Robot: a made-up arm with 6 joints.
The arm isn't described. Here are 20 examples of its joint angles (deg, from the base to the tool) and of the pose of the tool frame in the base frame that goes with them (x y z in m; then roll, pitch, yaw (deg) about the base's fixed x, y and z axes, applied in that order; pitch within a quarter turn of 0, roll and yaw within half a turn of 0).
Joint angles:
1: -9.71 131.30 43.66 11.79 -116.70 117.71
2: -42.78 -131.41 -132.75 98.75 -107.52 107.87
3: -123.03 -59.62 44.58 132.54 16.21 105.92
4: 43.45 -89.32 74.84 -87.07 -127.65 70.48
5: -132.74 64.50 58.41 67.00 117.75 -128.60
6: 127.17 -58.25 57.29 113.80 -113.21 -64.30
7: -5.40 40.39 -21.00 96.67 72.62 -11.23
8: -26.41 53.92 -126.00 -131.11 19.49 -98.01
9: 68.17 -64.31 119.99 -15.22 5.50 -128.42
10: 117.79 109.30 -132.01 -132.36 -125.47 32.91
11: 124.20 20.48 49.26 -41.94 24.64 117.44
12: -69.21 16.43 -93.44 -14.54 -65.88 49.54
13: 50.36 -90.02 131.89 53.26 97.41 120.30
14: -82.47 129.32 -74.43 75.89 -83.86 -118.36
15: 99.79 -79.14 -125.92 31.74 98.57 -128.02
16: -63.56 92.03 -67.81 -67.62 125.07 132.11
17: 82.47 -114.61 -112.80 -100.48 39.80 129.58
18: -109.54 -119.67 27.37 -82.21 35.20 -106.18
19: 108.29 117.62 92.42 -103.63 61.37 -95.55
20: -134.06 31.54 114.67 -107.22 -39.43 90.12
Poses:
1: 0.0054 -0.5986 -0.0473 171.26 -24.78 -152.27
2: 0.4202 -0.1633 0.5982 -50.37 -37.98 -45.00
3: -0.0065 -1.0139 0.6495 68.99 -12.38 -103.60
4: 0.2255 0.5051 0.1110 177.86 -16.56 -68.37
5: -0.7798 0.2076 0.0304 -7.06 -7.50 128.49
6: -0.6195 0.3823 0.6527 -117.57 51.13 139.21
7: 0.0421 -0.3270 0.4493 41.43 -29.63 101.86
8: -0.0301 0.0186 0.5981 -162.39 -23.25 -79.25
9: -0.2971 1.0680 0.3487 -91.29 -10.04 -178.78
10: -0.0275 0.0475 0.0497 142.08 61.40 152.39
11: -0.1529 0.5388 1.1088 9.04 -67.44 70.31
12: 0.1880 0.1897 0.3845 144.03 -63.44 74.09
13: 0.1583 0.5038 0.6615 11.16 -66.43 -97.73
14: 0.3181 0.1282 -0.2755 56.17 72.30 -101.56
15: 0.2221 0.4248 0.4215 178.22 29.20 41.02
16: 0.2022 0.0367 0.3992 -13.53 -24.91 20.99
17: 0.1672 -0.1642 -0.0316 -176.24 24.45 -33.79
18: 0.2082 -0.4358 -0.4345 -9.64 -8.98 165.85
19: -0.0094 0.5761 0.4620 172.01 -17.18 -129.21
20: -0.3460 -0.7058 0.0886 -59.67 57.40 -100.39
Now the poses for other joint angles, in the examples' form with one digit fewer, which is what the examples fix.
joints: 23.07 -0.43 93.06 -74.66 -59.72 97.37
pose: 0.598 0.631 0.243 -50.3 55.1 60.0
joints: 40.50 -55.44 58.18 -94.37 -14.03 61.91
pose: 0.222 0.943 0.466 -144.4 -34.8 38.5
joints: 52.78 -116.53 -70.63 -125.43 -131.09 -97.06
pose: -0.358 0.273 -0.329 -0.2 20.3 -95.1
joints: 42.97 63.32 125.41 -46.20 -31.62 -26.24
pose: 0.536 0.348 0.378 134.4 52.2 -115.3
